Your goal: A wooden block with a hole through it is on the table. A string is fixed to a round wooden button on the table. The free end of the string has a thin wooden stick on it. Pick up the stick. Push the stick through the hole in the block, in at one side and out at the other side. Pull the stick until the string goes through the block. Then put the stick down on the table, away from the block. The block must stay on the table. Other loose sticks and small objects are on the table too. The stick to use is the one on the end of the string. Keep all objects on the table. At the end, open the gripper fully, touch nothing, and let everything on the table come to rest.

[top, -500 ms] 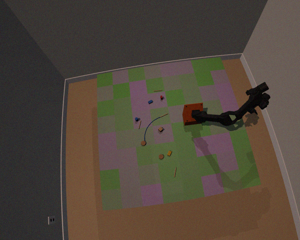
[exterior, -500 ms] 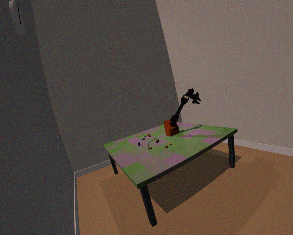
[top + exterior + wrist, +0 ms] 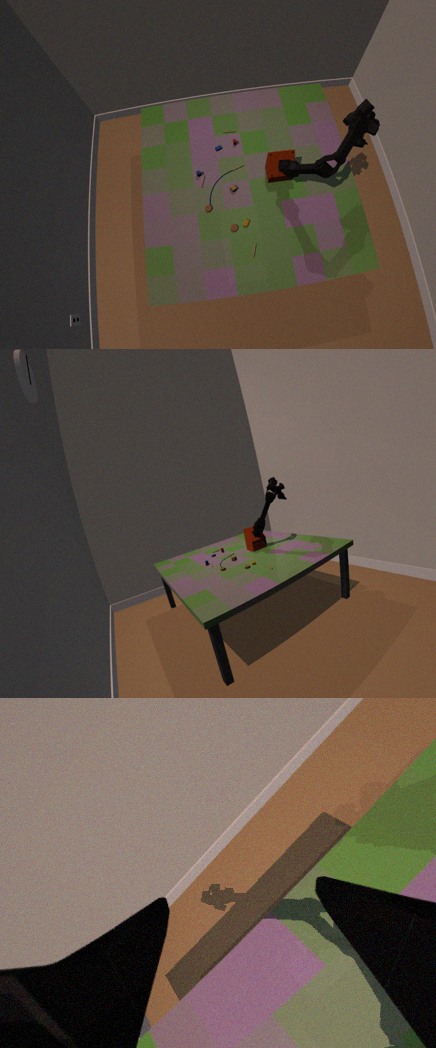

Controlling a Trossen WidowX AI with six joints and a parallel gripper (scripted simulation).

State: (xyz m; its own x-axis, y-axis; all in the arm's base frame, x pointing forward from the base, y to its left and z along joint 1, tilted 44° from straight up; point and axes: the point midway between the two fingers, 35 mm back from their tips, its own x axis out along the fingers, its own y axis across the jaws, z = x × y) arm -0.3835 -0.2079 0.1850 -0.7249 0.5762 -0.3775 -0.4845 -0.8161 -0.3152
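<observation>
Now: the wooden block 71 cm ahead of my gripper tip, 8 cm to the left of it and 36 cm below it. The rest, counted from my gripper tip: yellow block 66 cm ahead, 29 cm to the left, 37 cm below; red block 67 cm ahead, 22 cm to the right, 36 cm below; thin wooden stick 68 cm ahead, 5 cm to the right, 37 cm below.
</observation>
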